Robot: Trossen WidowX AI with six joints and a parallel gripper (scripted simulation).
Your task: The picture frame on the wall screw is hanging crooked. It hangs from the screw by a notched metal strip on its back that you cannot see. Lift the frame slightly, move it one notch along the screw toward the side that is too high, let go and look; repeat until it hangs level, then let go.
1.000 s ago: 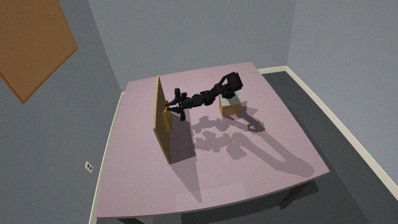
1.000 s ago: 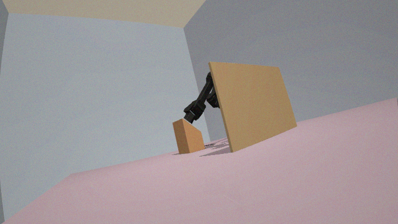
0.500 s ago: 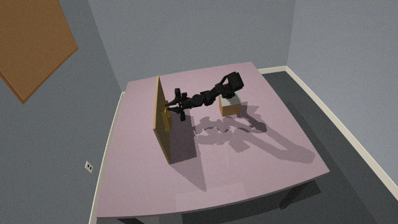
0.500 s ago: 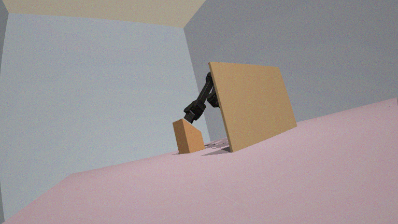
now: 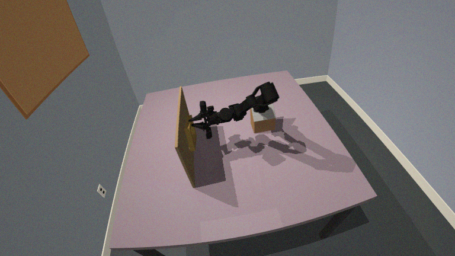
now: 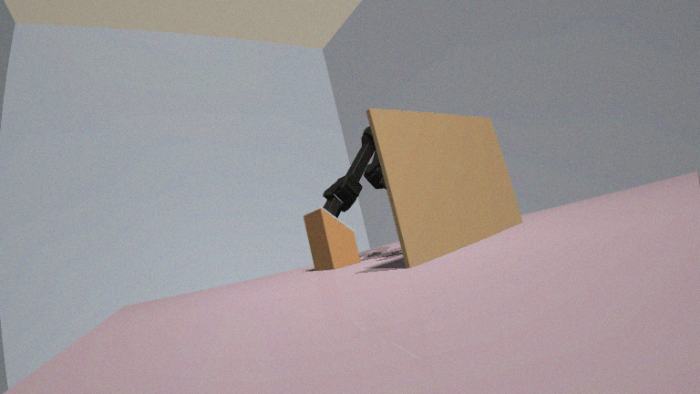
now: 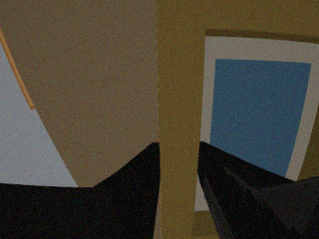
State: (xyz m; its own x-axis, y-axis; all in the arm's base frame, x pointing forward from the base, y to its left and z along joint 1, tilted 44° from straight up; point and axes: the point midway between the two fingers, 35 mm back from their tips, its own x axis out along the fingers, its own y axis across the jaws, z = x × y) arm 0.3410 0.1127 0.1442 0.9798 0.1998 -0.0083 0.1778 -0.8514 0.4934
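Now: the picture frame 10 mm ahead of my gripper tip, 20 mm to the left of it and 50 mm below it. Also, from my gripper tip: brown wall panel (20 mm ahead, 10 mm to the left, 70 mm below).
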